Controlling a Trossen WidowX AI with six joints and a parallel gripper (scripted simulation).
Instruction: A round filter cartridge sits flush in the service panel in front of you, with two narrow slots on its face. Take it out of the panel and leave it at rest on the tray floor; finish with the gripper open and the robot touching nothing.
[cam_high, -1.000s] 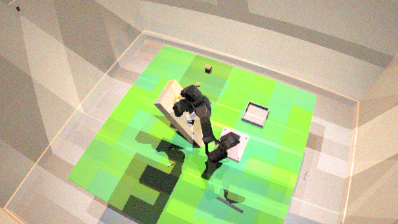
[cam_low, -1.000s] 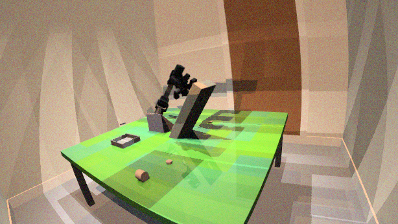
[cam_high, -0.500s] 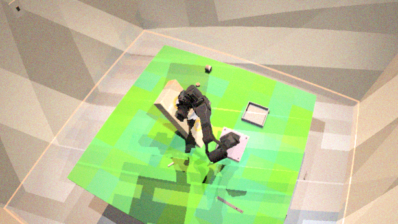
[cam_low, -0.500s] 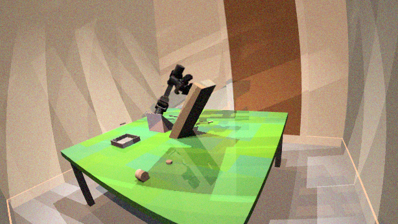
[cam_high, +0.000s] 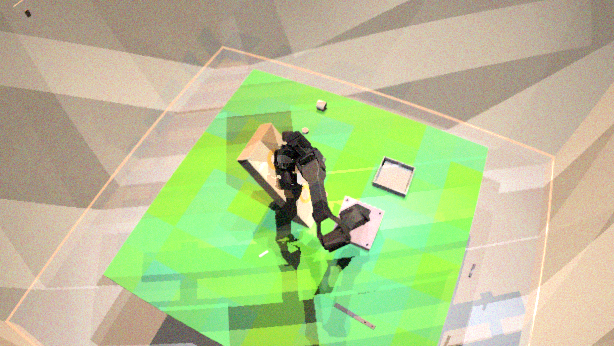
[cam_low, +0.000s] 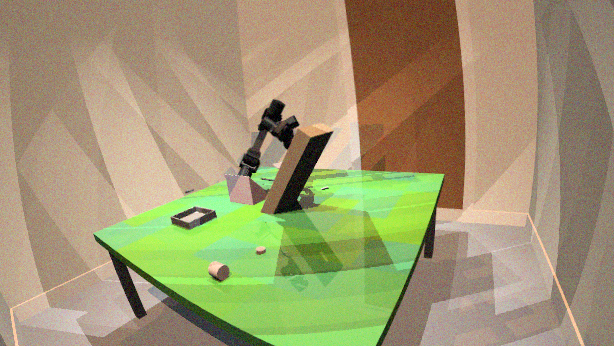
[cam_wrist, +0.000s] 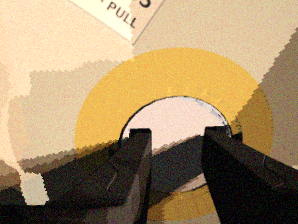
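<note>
Now: gripper tip 8 cm above the tan service panel and 4 cm past it. Also, from my gripper tip: small disc 35 cm to the right, 25 cm below, 7 cm ahead; then round filter cartridge 1 cm below, 1 cm ahead; then short stick 26 cm to the left, 25 cm below, 9 cm behind.
</note>
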